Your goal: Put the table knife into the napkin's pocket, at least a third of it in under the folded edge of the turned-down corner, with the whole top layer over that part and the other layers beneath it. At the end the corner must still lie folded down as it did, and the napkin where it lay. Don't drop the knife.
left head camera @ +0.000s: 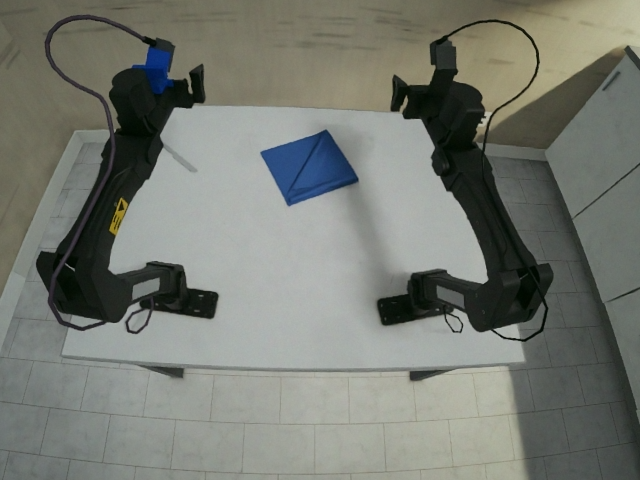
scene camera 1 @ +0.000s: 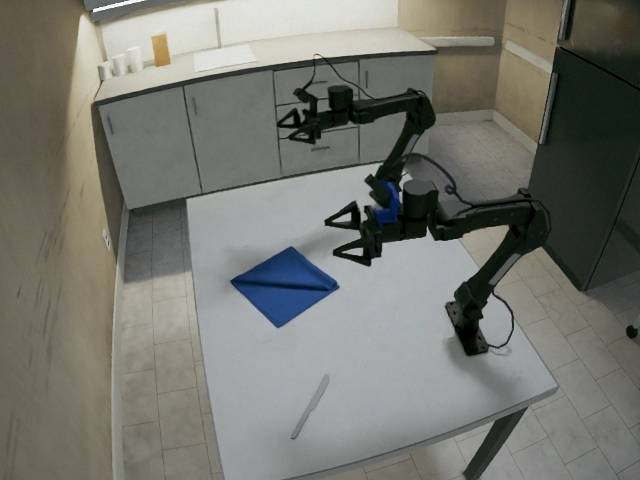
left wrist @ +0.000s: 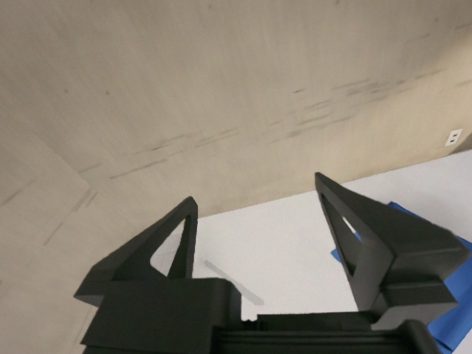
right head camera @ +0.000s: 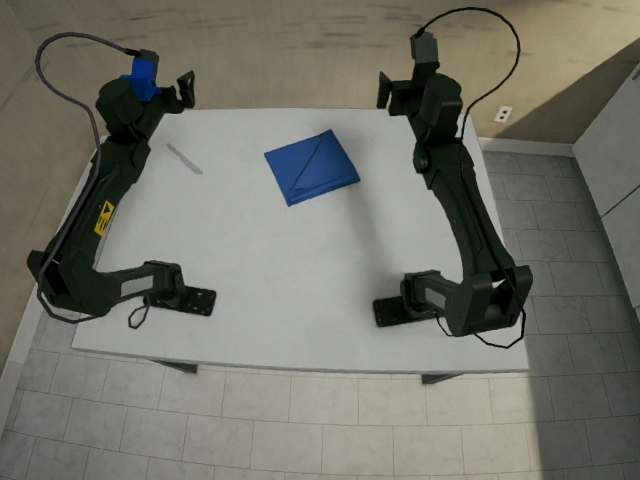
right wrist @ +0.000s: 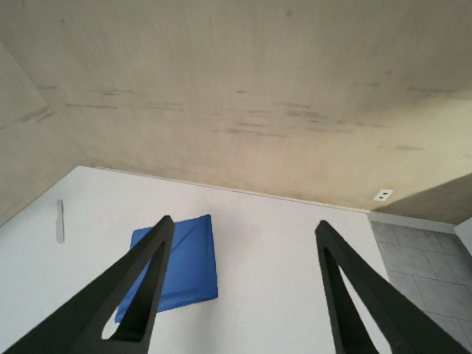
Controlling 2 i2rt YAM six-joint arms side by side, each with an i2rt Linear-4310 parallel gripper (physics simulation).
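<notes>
The grey table knife (left head camera: 179,158) (right head camera: 184,159) (scene camera 1: 311,405) (left wrist: 250,295) (right wrist: 60,221) lies flat on the table, left of the napkin in the head views. In the left head view the left arm hides its upper end. The blue napkin (left head camera: 320,170) (right head camera: 325,167) (scene camera 1: 281,307) (left wrist: 462,285) (right wrist: 187,267) lies folded flat, a folded edge running diagonally across it. My left gripper (scene camera 1: 330,238) (left wrist: 250,190) is open and empty, raised above the table. My right gripper (scene camera 1: 284,130) (right wrist: 243,222) is open and empty, also raised, away from knife and napkin.
The white table (left head camera: 289,330) (right head camera: 289,330) (scene camera 1: 387,392) carries both arm bases at its near side in the head views. A wall (left wrist: 200,100) (right wrist: 200,140) stands beyond its far edge. Grey cabinets (scene camera 1: 144,149) stand beyond the table in the scene view.
</notes>
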